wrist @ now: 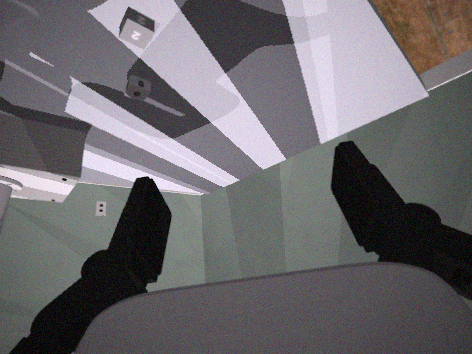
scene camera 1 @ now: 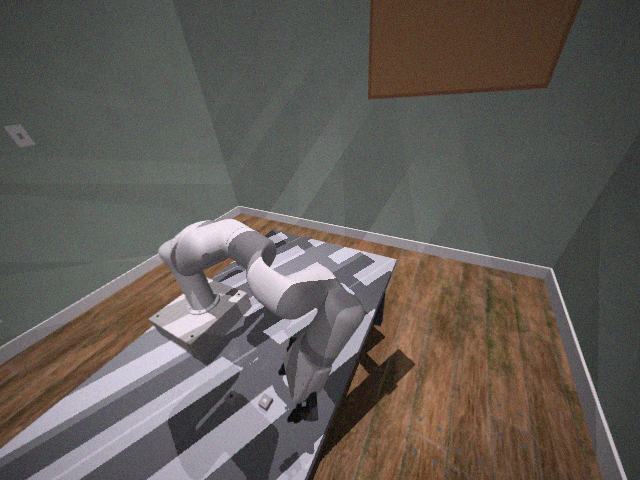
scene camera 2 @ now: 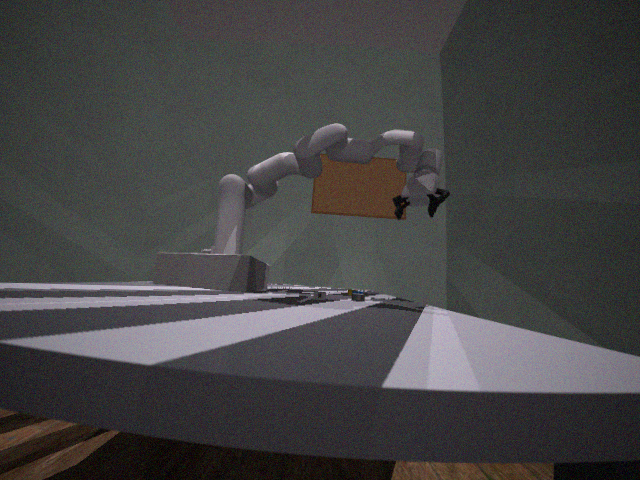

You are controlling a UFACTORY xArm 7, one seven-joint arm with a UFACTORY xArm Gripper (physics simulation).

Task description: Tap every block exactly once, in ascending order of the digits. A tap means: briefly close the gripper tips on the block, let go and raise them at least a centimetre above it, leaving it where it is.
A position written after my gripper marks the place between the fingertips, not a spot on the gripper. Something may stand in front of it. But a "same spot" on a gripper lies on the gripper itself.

my gripper: wrist 245, 181; scene camera 1; scene camera 2
same spot on my gripper: [scene camera 1: 309, 412] = [scene camera 2: 443, 192]
